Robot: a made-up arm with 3 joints. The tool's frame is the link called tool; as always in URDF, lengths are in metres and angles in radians. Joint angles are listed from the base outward. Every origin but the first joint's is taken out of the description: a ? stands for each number. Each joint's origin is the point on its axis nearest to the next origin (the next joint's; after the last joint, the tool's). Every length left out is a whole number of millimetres.
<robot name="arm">
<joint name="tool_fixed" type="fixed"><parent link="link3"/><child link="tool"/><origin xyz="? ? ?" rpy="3.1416 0 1.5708"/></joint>
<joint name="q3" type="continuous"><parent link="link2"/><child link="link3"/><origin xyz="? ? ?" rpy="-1.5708 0 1.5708"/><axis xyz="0 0 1"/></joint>
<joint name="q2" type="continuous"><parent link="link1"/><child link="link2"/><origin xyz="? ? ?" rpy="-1.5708 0 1.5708"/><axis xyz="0 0 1"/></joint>
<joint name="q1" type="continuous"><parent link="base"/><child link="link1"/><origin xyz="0 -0.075 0.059" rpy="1.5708 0 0"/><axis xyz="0 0 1"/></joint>
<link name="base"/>
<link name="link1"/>
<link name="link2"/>
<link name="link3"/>
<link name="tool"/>
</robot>
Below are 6 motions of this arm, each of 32 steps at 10 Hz.
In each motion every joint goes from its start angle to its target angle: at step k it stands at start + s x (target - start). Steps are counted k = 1, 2, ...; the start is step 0. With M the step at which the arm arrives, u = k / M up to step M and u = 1 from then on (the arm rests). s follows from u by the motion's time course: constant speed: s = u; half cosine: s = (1 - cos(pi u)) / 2; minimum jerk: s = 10 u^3 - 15 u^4 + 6 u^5.
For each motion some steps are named. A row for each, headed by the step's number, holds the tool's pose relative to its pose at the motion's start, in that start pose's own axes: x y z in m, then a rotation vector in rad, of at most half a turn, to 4 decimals.
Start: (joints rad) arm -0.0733 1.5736 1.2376
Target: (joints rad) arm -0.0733 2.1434 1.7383
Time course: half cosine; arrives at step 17
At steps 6, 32:
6: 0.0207 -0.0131 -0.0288 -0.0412 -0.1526 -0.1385
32: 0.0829 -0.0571 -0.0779 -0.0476 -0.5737 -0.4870

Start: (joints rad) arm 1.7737 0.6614 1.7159
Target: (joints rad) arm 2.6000 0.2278 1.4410
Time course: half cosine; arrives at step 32
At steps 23, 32:
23: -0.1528 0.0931 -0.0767 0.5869 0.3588 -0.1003
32: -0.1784 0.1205 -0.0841 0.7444 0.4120 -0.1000

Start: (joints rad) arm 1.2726 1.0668 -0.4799
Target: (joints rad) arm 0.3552 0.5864 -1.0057
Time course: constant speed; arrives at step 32
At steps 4, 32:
4: -0.0429 -0.0150 0.0403 0.0810 0.0215 0.1644
32: -0.1780 -0.2964 0.3424 0.7848 0.1671 1.1792

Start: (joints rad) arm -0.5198 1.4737 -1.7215
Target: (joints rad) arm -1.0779 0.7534 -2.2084
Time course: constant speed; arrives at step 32
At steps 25, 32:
25: -0.2389 0.0795 0.1653 -0.0319 -0.5875 0.7800
32: -0.3206 0.0709 0.2025 -0.0380 -0.7673 0.9748

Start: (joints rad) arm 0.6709 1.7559 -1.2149
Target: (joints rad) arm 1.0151 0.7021 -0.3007
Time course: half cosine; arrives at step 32
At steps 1, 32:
1: 0.0007 -0.0001 0.0009 0.0010 -0.0023 -0.0030
32: 0.0593 -0.1522 0.3271 0.7157 -0.8537 -1.1629

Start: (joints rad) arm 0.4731 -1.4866 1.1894
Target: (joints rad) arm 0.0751 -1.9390 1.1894
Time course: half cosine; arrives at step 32
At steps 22, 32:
22: -0.0438 0.1241 0.0806 0.1564 0.3134 -0.3098
32: -0.0448 0.1591 0.1033 0.2189 0.3931 -0.3973

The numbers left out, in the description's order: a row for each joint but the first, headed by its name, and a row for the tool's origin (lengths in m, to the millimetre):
tool: 0.067 0.06 0
q3: -0.066 0.234 0
q2: -0.38 0.065 0

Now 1 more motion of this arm.
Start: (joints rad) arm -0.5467 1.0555 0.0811
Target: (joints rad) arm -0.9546 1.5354 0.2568
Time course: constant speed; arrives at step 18
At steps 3, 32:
3: -0.0108 -0.0281 -0.0125 -0.0826 0.0233 0.0312
32: -0.0367 -0.1995 -0.0549 -0.4831 0.0307 0.2241

